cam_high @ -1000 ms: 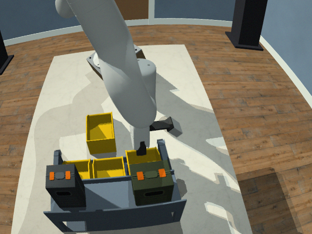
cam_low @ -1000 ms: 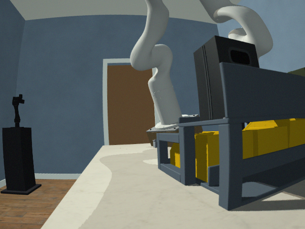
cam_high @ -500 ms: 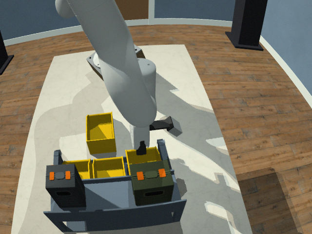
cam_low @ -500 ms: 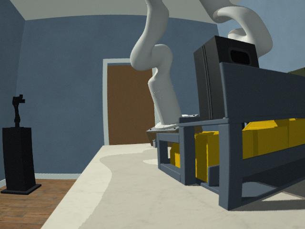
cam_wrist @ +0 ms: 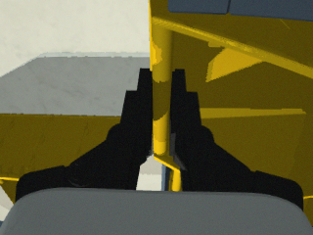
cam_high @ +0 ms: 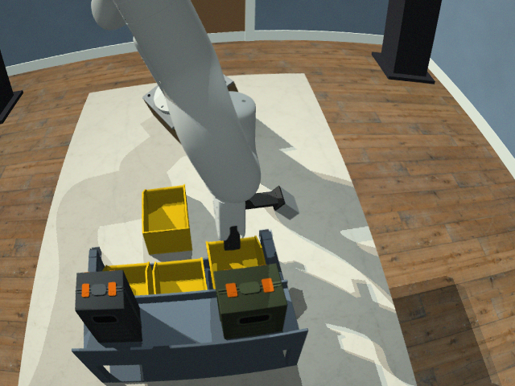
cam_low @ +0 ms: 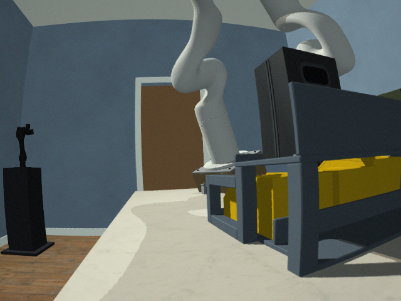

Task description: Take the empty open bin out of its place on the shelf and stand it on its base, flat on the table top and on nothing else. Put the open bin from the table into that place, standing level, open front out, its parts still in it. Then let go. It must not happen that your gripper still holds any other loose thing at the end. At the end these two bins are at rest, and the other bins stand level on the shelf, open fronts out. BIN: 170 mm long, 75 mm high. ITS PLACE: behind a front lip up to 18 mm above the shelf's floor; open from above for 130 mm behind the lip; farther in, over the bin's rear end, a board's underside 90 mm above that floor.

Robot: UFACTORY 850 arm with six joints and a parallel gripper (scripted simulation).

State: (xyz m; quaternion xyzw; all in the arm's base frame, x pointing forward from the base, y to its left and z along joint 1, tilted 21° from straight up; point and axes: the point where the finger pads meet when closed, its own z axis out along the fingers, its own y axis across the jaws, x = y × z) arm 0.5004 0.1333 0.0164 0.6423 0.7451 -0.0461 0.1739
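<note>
My hand is 11 cm to the left of the shelf lip, 6 cm above it and 2 cm short of it. Round my hand: dark grey case (22 cm ahead, 21 cm to the right, 9 cm above); then green case (20 cm ahead, 8 cm above, 2 cm to the left).
</note>
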